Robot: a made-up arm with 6 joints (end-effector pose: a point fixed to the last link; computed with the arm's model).
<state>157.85 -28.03 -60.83 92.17 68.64 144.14</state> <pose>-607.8 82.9 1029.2 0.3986 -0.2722 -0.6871 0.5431</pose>
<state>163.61 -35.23 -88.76 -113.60 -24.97 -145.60</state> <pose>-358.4 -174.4 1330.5 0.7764 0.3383 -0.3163 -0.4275</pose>
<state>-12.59 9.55 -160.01 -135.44 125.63 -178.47</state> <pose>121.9 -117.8 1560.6 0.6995 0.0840 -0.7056 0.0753</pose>
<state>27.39 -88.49 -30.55 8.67 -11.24 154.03</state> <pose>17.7 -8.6 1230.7 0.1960 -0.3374 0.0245 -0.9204</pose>
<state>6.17 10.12 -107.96 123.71 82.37 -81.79</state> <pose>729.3 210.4 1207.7 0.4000 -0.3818 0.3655 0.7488</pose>
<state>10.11 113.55 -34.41 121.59 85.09 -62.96</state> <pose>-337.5 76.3 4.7 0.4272 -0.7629 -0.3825 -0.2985</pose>
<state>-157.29 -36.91 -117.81 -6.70 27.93 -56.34</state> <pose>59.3 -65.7 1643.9 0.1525 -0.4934 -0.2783 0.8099</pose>
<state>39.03 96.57 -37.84 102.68 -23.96 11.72</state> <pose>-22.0 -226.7 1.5 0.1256 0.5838 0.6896 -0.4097</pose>
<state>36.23 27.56 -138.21 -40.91 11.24 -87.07</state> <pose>601.8 547.1 1316.6 0.5238 -0.5779 0.3470 -0.5209</pose>
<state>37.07 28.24 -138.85 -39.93 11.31 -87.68</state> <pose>597.3 557.1 1314.2 0.5282 -0.5817 0.3442 -0.5140</pose>
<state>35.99 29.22 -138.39 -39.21 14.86 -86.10</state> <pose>631.3 553.1 1287.8 0.5009 -0.5949 0.3805 -0.5005</pose>
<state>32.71 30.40 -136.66 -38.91 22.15 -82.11</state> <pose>703.2 524.7 1233.3 0.4356 -0.6079 0.4592 -0.4794</pose>
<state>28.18 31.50 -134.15 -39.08 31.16 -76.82</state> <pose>784.9 469.5 1162.6 0.3474 -0.6029 0.5567 -0.4537</pose>
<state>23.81 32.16 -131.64 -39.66 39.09 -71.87</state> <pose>846.7 403.3 1099.3 0.2648 -0.5779 0.6400 -0.4316</pose>
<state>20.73 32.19 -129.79 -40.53 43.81 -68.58</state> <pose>878.6 351.3 1062.9 0.2127 -0.5505 0.6887 -0.4211</pose>
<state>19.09 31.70 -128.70 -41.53 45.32 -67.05</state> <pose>889.2 322.8 1053.7 0.1933 -0.5338 0.7066 -0.4223</pose>
